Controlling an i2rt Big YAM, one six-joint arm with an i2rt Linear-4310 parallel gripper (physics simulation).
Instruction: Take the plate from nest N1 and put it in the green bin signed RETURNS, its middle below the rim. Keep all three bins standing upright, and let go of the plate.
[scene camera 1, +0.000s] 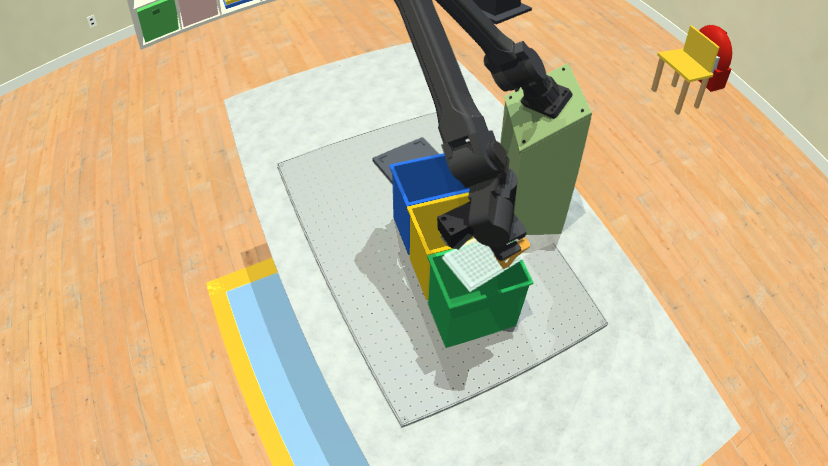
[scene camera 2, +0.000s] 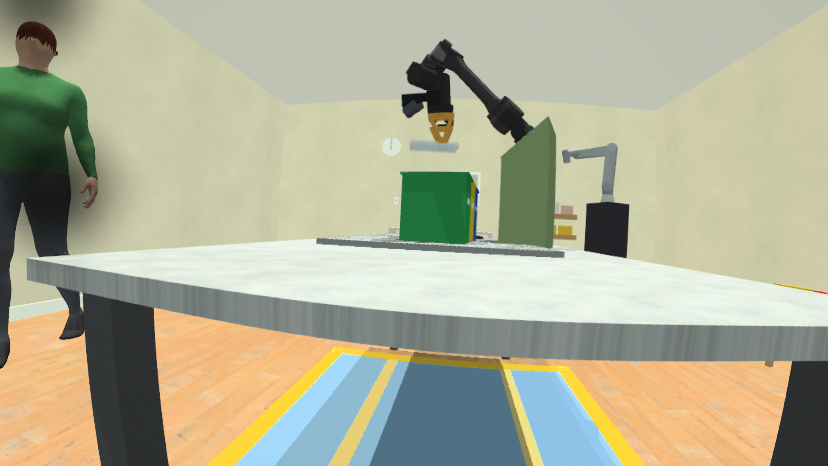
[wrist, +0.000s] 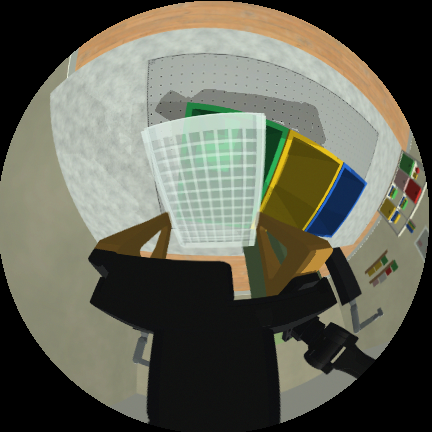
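Pixels of known places: gripper, fingertip midpoint: (scene camera 1: 493, 251) (scene camera 2: 442, 147) (wrist: 213, 216); arm's base at its link origin: (scene camera 1: 548, 99) (scene camera 2: 532, 143).
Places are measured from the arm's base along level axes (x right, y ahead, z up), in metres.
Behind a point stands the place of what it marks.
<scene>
The plate (scene camera 1: 472, 263) {x -0.141, y 0.420, z -0.088 m} (scene camera 2: 431, 145) {x -0.184, y 0.406, z -0.102 m} (wrist: 215, 175) {x -0.135, y 0.409, z -0.089 m} is a pale, see-through gridded plate, roughly level. My gripper (scene camera 2: 442, 140) {x -0.148, y 0.367, z -0.093 m} (wrist: 213, 216) {x -0.148, y 0.367, z -0.093 m} is shut on one end of it, with an orange finger at each side edge. The plate hangs over the green bin (scene camera 1: 480, 315) {x -0.175, y 0.410, z -0.246 m} (scene camera 2: 434, 208) {x -0.185, y 0.391, z -0.264 m} (wrist: 274, 160) {x -0.057, y 0.378, z -0.170 m}, with a gap between it and the rim in scene camera 2. The green bin stands upright. The yellow bin (scene camera 1: 420, 254) {x 0.016, y 0.392, z -0.239 m} (wrist: 302, 180) {x 0.044, y 0.289, z -0.247 m} and the blue bin (scene camera 1: 425, 179) {x 0.164, y 0.231, z -0.238 m} (wrist: 337, 200) {x 0.160, y 0.225, z -0.220 m} stand upright in a row beside it. The RETURNS sign is not visible.
A dark grey flat pad (scene camera 1: 405, 153) {x 0.338, y 0.130, z -0.338 m} lies beyond the blue bin, partly hidden; no label is readable. The tall green pedestal (scene camera 1: 547, 173) {x -0.076, y 0.078, z -0.139 m} (scene camera 2: 527, 191) {x -0.087, y 0.067, z -0.184 m} carries my arm beside the bins. The bins stand on a perforated board (scene camera 1: 324, 191) {x 0.393, y 0.371, z -0.350 m}. A person (scene camera 2: 43, 121) stands left of the table.
</scene>
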